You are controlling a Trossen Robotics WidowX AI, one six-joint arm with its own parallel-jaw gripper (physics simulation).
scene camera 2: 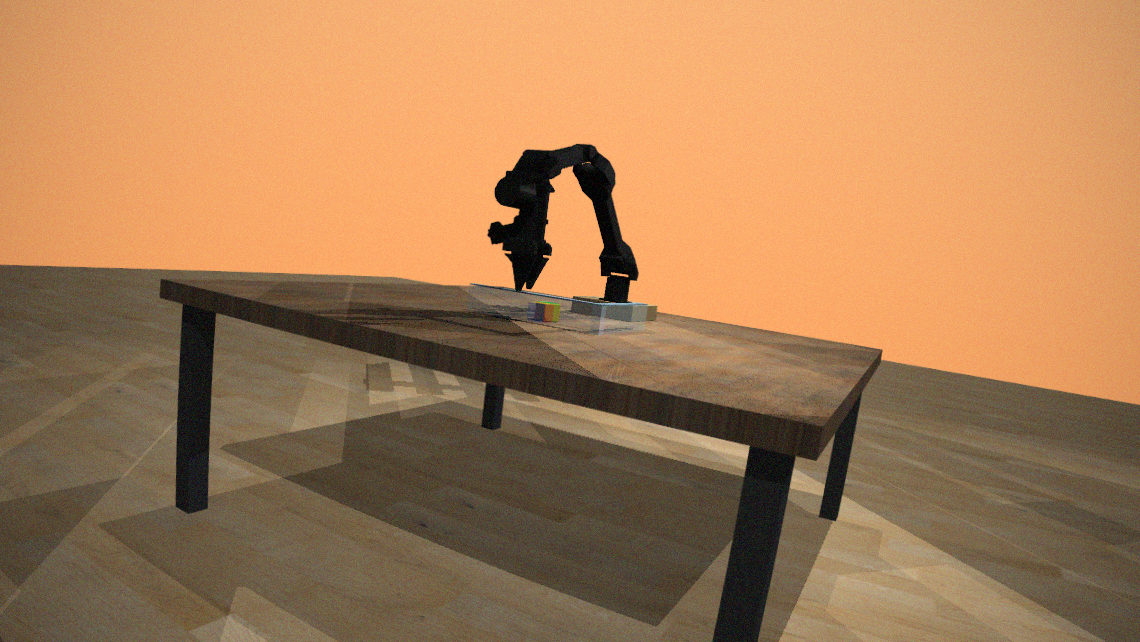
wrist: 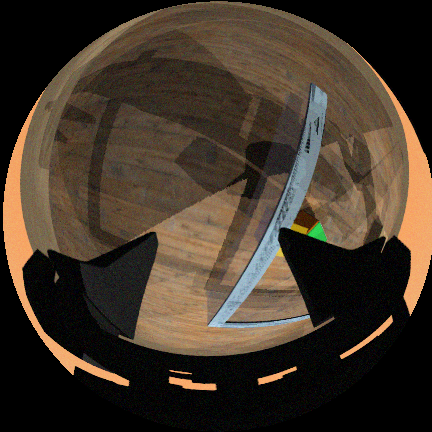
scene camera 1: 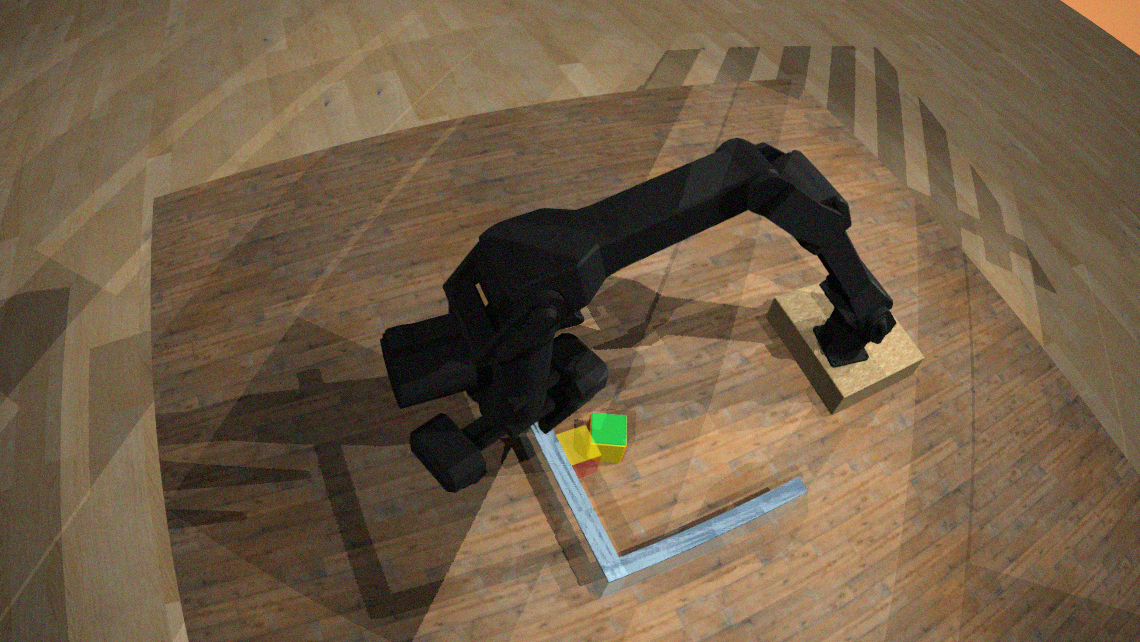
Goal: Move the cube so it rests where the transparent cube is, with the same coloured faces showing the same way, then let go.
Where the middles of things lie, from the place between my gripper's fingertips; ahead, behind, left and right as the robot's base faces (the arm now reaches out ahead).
Right now the transparent cube [scene camera 1: 580, 448] is 80 mm behind my hand, 50 mm below it and 10 mm to the right of it. The rest, counted from my hand: grey L-shaped rail [scene camera 1: 609, 574]: 150 mm behind, 40 mm below, 30 mm to the right.
